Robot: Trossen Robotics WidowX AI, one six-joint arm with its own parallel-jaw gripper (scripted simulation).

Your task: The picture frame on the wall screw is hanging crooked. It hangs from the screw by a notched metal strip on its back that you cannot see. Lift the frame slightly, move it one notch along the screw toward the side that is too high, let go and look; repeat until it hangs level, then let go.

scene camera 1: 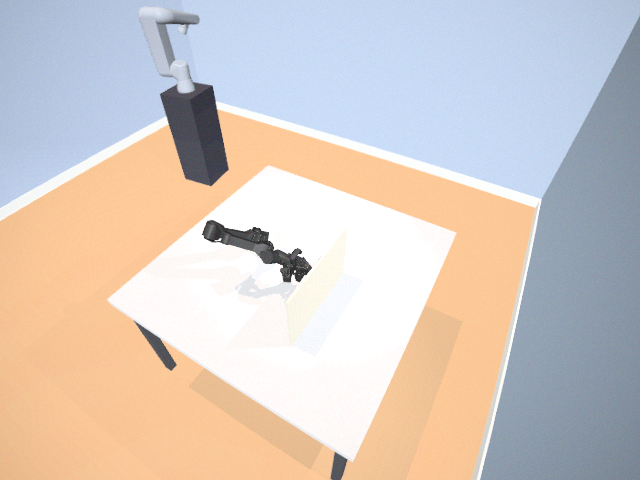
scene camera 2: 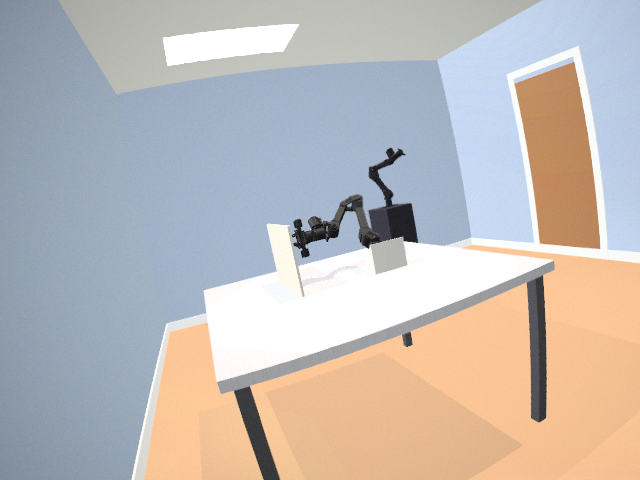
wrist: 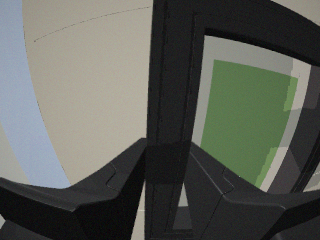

Scene:
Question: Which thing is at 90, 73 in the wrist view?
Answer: A cream wall panel.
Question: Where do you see a cream wall panel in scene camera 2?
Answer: At 280, 236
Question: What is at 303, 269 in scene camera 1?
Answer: My gripper.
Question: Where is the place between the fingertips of my gripper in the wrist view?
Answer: At 165, 146

